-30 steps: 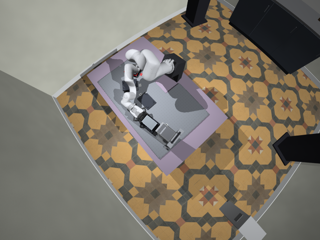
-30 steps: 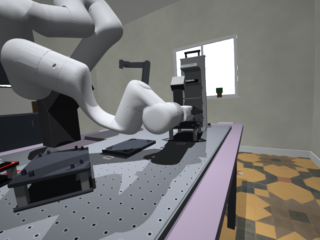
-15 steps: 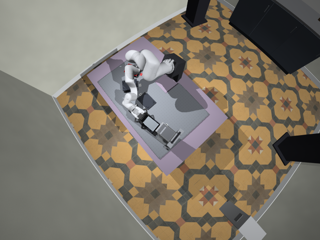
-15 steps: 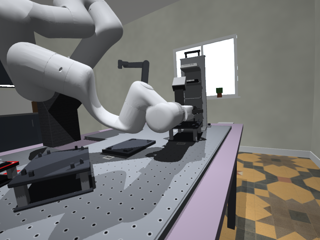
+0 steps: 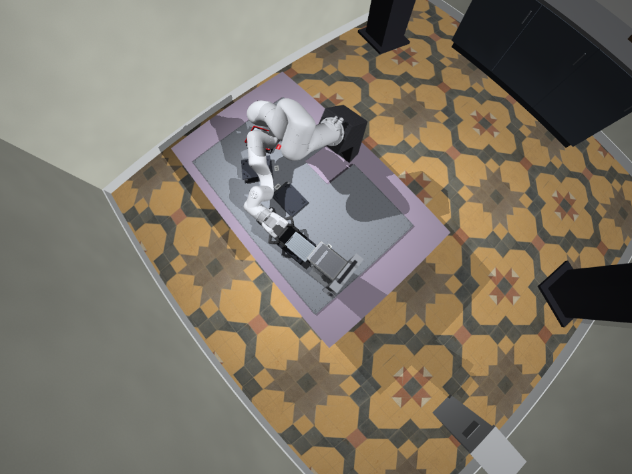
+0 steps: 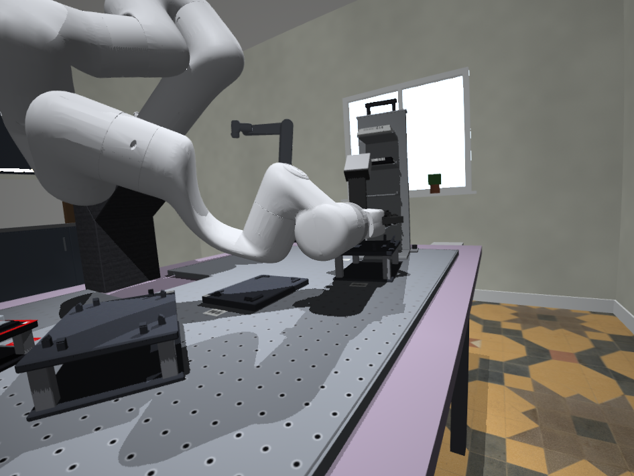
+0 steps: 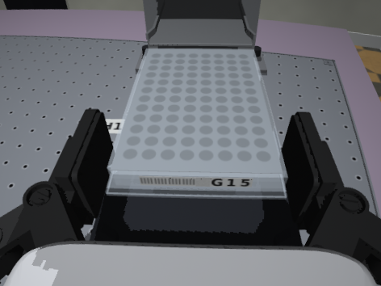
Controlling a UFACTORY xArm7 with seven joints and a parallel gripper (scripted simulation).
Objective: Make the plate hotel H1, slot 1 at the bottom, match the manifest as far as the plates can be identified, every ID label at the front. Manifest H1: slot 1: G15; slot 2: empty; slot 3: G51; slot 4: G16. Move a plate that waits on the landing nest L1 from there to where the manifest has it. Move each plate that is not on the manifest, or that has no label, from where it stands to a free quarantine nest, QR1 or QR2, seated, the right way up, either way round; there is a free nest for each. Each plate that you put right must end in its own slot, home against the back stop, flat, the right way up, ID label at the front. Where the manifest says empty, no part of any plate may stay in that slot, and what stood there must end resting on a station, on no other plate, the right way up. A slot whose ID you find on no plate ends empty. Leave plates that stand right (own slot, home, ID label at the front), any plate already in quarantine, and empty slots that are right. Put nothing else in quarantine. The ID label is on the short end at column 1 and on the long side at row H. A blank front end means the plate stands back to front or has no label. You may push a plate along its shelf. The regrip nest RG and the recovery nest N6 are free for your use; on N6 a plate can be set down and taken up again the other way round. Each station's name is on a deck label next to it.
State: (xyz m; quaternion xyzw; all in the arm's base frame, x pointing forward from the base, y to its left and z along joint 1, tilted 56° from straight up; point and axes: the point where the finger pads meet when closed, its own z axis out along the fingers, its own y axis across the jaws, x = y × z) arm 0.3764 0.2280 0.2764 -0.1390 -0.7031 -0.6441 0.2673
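Now: the clear plate labelled G15 2 cm behind my hand, 5 cm to the left of it and 2 cm below it. Round my hand: slot mark 2 (15 cm behind, 23 cm to the left, 6 cm above); then H1 deck label (14 cm behind, 11 cm to the left, 12 cm below); then black plate labelled G51 (7 cm behind, 19 cm to the left, 14 cm above).
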